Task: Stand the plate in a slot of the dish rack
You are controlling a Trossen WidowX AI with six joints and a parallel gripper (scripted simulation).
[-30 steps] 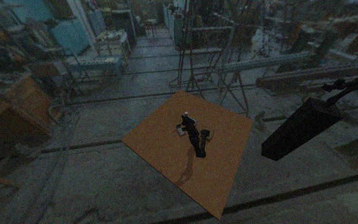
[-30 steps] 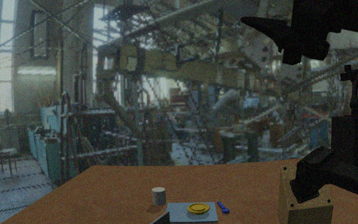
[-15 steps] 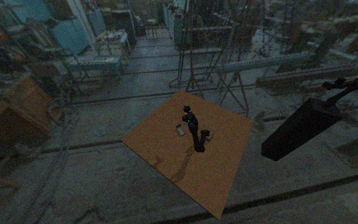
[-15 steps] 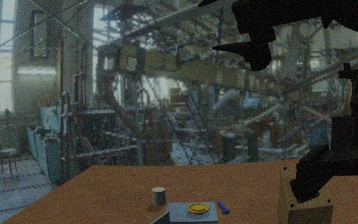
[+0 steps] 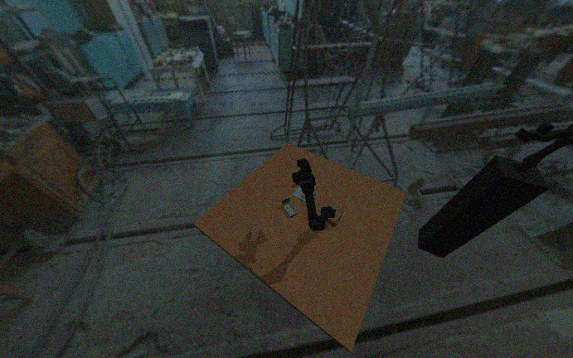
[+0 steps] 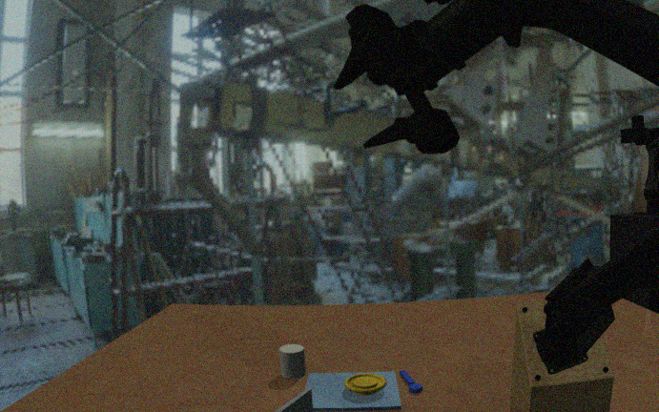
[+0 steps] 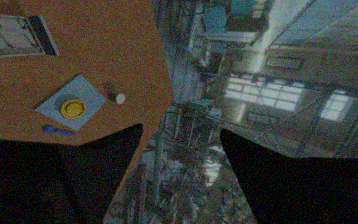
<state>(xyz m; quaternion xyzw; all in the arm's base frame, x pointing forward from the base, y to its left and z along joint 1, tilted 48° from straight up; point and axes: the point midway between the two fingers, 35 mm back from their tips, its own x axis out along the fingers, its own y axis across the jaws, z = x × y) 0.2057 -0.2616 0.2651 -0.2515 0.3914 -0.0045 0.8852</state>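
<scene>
Right now the yellow plate is 2 cm behind my gripper tip, 12 cm to the right of it and 40 cm below it. From my gripper tip the other things lie so: light blue sheet: 13 cm to the right, 41 cm below; then blue spoon: 10 cm behind, 13 cm to the right, 41 cm below; then grey dish rack: 3 cm ahead, 8 cm to the left, 39 cm below.
</scene>
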